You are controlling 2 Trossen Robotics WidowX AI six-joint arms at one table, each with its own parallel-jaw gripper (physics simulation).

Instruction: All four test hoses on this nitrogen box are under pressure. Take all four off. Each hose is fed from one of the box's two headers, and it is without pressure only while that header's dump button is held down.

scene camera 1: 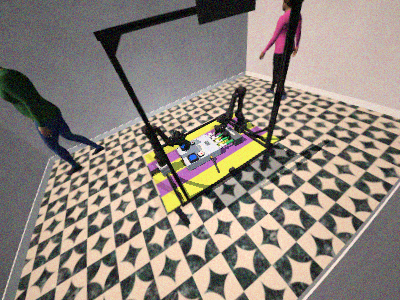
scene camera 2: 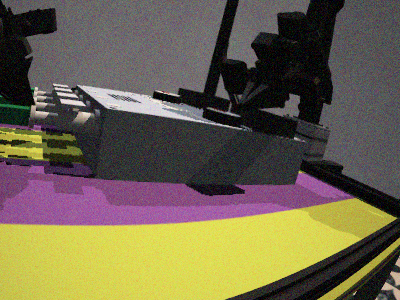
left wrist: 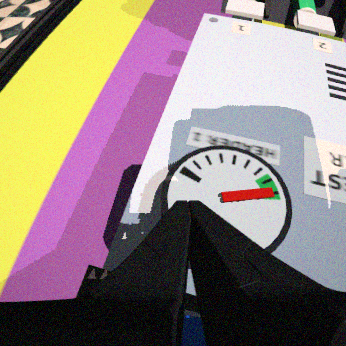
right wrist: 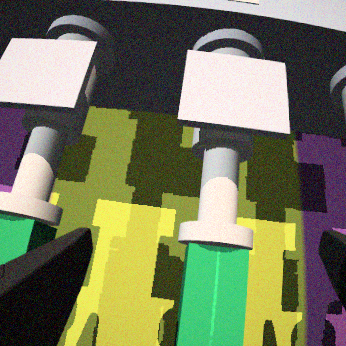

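Observation:
The pale nitrogen box stands on the striped mat. In the left wrist view, a round gauge has its red needle on the green band. My left gripper is shut and empty, its tips over that gauge's lower edge; a strip of blue button shows behind the fingers. My right gripper is open, its fingers spread either side of a green hose, whose white collar joins a fitting. Another green hose is joined to the fitting at left.
Two blue buttons show on the box in scene camera 1. A further fitting shows at the right wrist view's right edge. Labels 1 and 2 mark two ports. A black frame rises around the table.

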